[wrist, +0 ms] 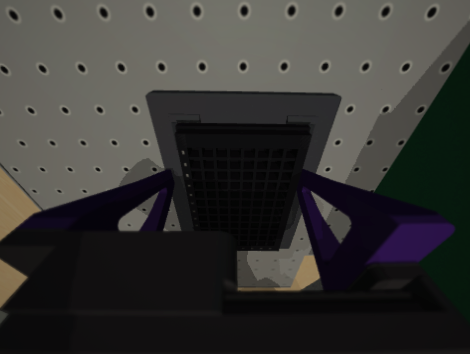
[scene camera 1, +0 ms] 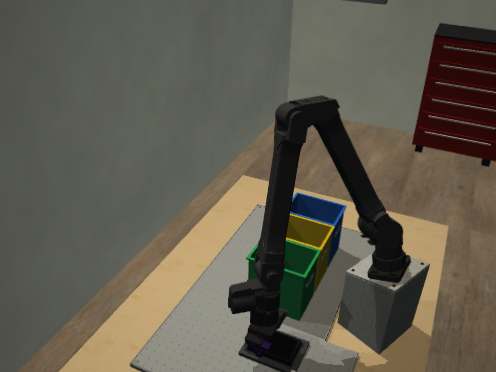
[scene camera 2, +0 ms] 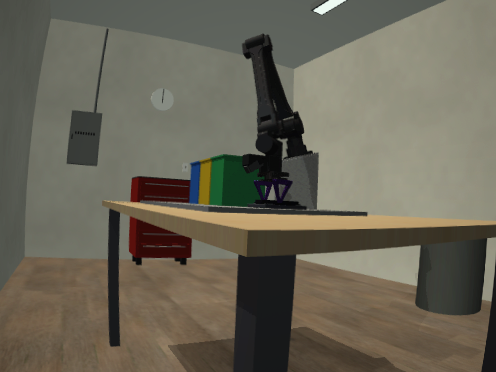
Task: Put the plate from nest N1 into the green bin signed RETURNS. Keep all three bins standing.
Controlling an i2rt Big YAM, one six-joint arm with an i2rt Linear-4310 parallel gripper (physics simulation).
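Green bin (scene camera 1: 297, 286), (wrist: 423, 174), (scene camera 2: 230, 184). My gripper (scene camera 1: 265, 343), (wrist: 234, 176), (scene camera 2: 271, 202). Yellow bin (scene camera 1: 301, 230), out of frame in the wrist view. Blue bin (scene camera 1: 324, 211), out of frame in the wrist view. Black plate (wrist: 241, 179). Dark grey nest (wrist: 245, 107).
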